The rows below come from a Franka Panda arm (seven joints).
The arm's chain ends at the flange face. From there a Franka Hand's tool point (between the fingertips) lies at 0.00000 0.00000 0.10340 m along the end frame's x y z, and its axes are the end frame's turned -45 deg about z.
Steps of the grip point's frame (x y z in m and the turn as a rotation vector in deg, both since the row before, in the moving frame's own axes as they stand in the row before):
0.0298 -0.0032 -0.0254 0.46 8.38 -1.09
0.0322 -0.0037 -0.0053 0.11 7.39 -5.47
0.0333 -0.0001 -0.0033 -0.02 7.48 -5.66
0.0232 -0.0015 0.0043 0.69 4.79 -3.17
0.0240 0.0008 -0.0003 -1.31 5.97 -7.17
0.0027 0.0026 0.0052 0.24 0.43 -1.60
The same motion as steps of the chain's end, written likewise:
0.0088 -0.0120 -0.0243 6.25 5.60 -1.09
0.0114 -0.0154 -0.0044 5.30 5.15 -5.47
0.0144 -0.0137 -0.0024 5.28 5.30 -5.66
0.0103 -0.0103 0.0047 3.87 2.90 -3.17
0.0087 -0.0099 0.0003 3.30 5.15 -7.17
0.0035 0.0008 0.0052 0.47 0.13 -1.60

